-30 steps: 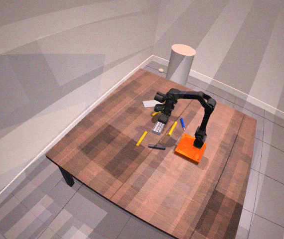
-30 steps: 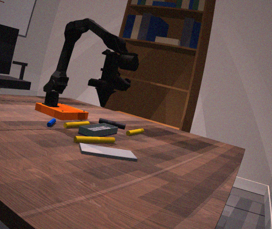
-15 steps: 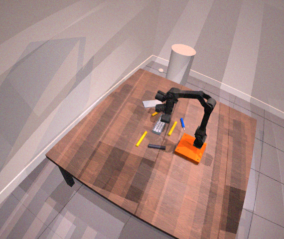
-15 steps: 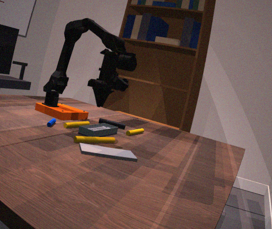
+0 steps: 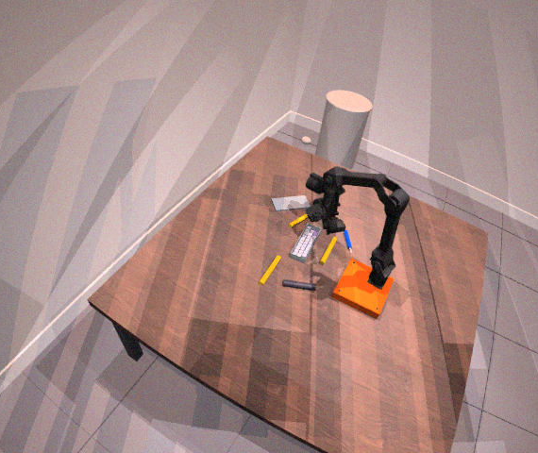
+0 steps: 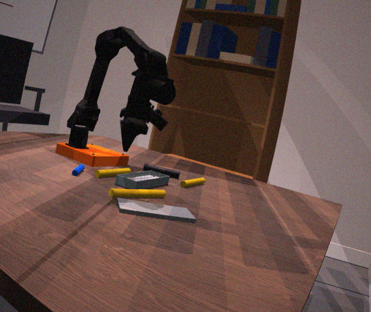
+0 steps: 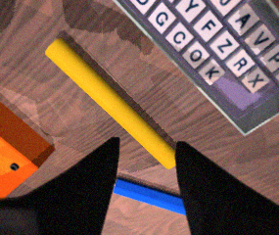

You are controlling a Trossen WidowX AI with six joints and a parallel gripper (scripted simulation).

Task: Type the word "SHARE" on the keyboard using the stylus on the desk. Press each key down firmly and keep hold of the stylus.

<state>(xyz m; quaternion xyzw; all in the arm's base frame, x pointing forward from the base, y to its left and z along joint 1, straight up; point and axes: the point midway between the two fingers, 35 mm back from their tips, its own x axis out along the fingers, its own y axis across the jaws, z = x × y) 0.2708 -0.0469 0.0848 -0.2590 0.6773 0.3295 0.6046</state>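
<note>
Right now my gripper tip is 90 mm past the blue stylus, 80 mm above it and 70 mm to the left of it. Also, from my gripper tip: dark cylinder 230 mm to the left, 70 mm below, 30 mm behind; then yellow cylinder 140 mm ahead, 80 mm to the right, 80 mm below; then thin grey tip 110 mm behind, 80 mm below, 50 mm to the right.
</note>
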